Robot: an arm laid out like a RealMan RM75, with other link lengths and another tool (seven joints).
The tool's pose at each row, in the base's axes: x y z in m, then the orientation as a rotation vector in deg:
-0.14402 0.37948 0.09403 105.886 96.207 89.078
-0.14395 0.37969 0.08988 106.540 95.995 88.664
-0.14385 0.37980 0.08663 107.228 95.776 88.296
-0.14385 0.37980 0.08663 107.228 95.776 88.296
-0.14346 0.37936 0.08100 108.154 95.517 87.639
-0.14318 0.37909 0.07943 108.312 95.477 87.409
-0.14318 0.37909 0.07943 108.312 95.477 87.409
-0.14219 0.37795 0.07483 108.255 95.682 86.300
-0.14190 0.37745 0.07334 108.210 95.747 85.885
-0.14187 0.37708 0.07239 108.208 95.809 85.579
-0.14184 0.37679 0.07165 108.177 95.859 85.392
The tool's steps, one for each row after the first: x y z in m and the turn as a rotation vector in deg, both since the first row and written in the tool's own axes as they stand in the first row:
-0.00210 -0.00303 0.00192 0.171 -0.383 0.349
-0.00380 -0.00535 0.00344 0.350 -0.735 0.739
-0.00380 -0.00535 0.00344 0.350 -0.735 0.739
-0.00730 -0.00903 0.00594 0.632 -1.304 1.209
-0.00843 -0.00991 0.00670 0.693 -1.482 1.251
-0.00843 -0.00991 0.00670 0.693 -1.482 1.251
-0.01206 -0.01225 0.00888 0.902 -2.183 0.828
-0.01333 -0.01298 0.00951 0.963 -2.450 0.655
-0.01416 -0.01353 0.00976 1.033 -2.641 0.548
-0.01480 -0.01395 0.00996 1.070 -2.753 0.459

